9 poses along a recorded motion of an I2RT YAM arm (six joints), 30 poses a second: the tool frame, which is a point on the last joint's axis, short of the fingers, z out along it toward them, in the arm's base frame.
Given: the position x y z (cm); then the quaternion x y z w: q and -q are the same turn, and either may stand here.
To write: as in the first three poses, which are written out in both.
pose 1, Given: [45.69, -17.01, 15.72, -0.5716, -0.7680, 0.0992, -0.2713]
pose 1, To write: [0.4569, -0.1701, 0.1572, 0.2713, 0.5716, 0.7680, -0.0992]
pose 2, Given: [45.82, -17.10, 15.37, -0.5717, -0.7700, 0.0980, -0.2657]
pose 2, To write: [0.4582, -0.1710, 0.1537, 0.2657, 0.5717, 0.7700, -0.0980]
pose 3, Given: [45.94, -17.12, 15.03, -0.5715, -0.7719, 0.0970, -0.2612]
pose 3, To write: [0.4594, -0.1712, 0.1503, 0.2612, 0.5715, 0.7719, -0.0970]
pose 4, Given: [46.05, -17.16, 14.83, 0.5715, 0.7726, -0.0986, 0.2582]
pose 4, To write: [0.4605, -0.1716, 0.1483, 0.2582, 0.5715, 0.7726, -0.0986]
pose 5, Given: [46.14, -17.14, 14.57, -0.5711, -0.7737, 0.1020, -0.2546]
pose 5, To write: [0.4614, -0.1714, 0.1457, 0.2546, 0.5711, 0.7737, -0.1020]
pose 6, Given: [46.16, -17.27, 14.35, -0.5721, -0.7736, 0.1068, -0.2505]
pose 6, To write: [0.4616, -0.1727, 0.1435, 0.2505, 0.5721, 0.7736, -0.1068]
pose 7, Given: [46.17, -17.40, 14.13, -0.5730, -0.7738, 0.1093, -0.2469]
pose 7, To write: [0.4617, -0.1740, 0.1413, 0.2469, 0.5730, 0.7738, -0.1093]
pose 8, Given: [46.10, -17.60, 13.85, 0.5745, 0.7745, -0.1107, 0.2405]
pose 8, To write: [0.4610, -0.1760, 0.1385, 0.2405, 0.5745, 0.7745, -0.1107]
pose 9, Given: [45.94, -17.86, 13.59, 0.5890, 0.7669, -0.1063, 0.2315]
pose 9, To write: [0.4594, -0.1786, 0.1359, 0.2315, 0.5890, 0.7669, -0.1063]
